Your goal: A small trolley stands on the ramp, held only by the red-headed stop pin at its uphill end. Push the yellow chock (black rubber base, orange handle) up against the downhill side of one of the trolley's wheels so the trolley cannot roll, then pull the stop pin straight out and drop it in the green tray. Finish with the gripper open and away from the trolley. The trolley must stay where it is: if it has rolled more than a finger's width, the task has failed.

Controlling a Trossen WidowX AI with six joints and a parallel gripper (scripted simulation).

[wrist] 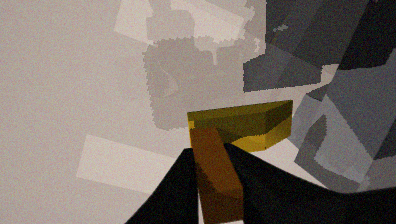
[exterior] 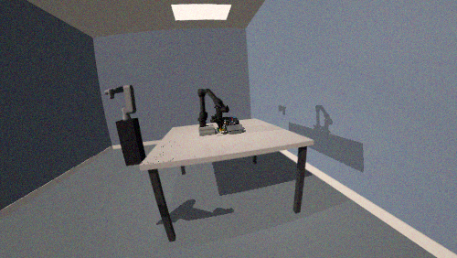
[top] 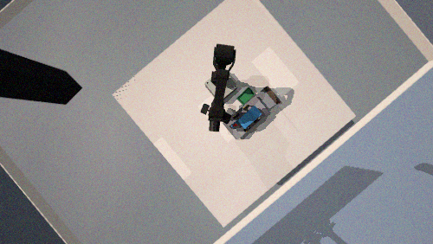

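My gripper tip is now 25 cm to the right of the green tray, 8 cm above it and 5 cm short of it. Also, from my gripper tip: red-headed stop pin: 13 cm ahead, 5 cm above, 3 cm to the left; then yellow chock: 2 cm ahead, 1 cm to the left, 1 cm below; then blue trolley: 16 cm ahead, 13 cm to the left, 4 cm above.
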